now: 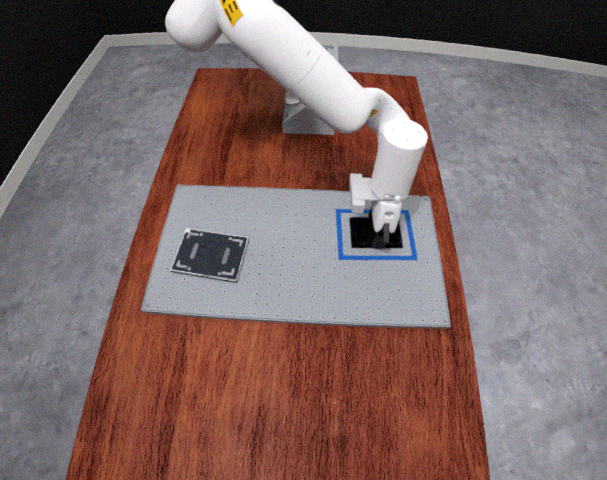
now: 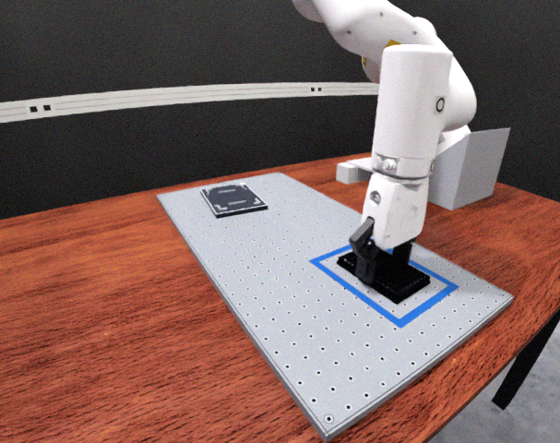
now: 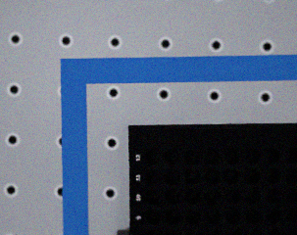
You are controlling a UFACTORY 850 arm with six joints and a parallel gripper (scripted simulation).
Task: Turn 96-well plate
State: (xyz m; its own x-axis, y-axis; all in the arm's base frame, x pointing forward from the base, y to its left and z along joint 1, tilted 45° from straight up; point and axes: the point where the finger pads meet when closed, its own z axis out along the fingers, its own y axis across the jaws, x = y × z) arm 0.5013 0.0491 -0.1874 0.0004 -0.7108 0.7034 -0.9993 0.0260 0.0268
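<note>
Now: hand 10 mm above the black 96-well plate. From my hand the other things lie so: dark plate nest N1: 70 mm ahead, 400 mm to the right, 10 mm below.
</note>
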